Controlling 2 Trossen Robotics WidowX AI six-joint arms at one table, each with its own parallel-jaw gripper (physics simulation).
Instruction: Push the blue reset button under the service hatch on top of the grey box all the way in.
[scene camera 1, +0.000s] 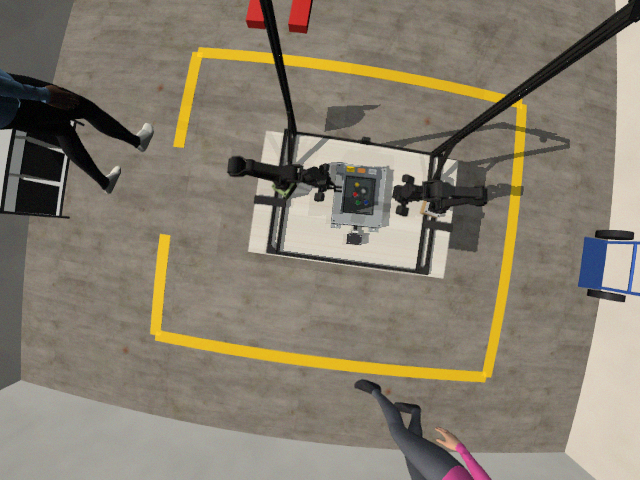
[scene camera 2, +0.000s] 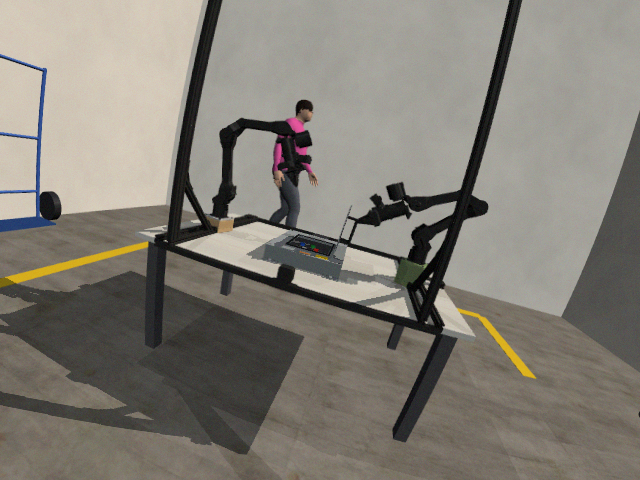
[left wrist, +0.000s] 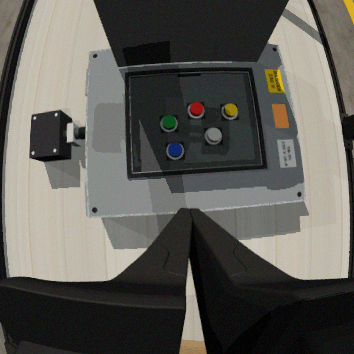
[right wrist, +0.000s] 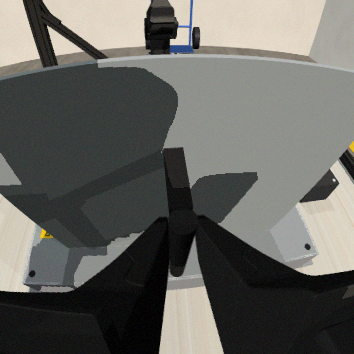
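The grey box (scene camera 1: 382, 198) (scene camera 2: 302, 264) (left wrist: 110, 195) lies on the table. Its hatch (scene camera 2: 345, 225) (left wrist: 190, 30) (right wrist: 260, 115) stands open, tilted up. The blue button (scene camera 1: 366, 202) (scene camera 2: 303, 244) (left wrist: 175, 150) is uncovered in the recessed panel, below the green one in the left wrist view; how deep it sits is hard to tell. My left gripper (left wrist: 187, 216) (scene camera 2: 294, 180) is shut and empty, above the box and apart from the buttons. My right gripper (right wrist: 180, 224) (scene camera 2: 353, 219) is shut on the black hatch handle (right wrist: 177, 175).
Green (left wrist: 169, 122), red (left wrist: 196, 109), yellow (left wrist: 230, 111) and white (left wrist: 214, 135) buttons share the panel. A black block (left wrist: 50, 135) (scene camera 1: 354, 238) sits beside the box on a short shaft. Black frame posts (scene camera 2: 192, 118) (scene camera 2: 491, 118) rise at the table's sides.
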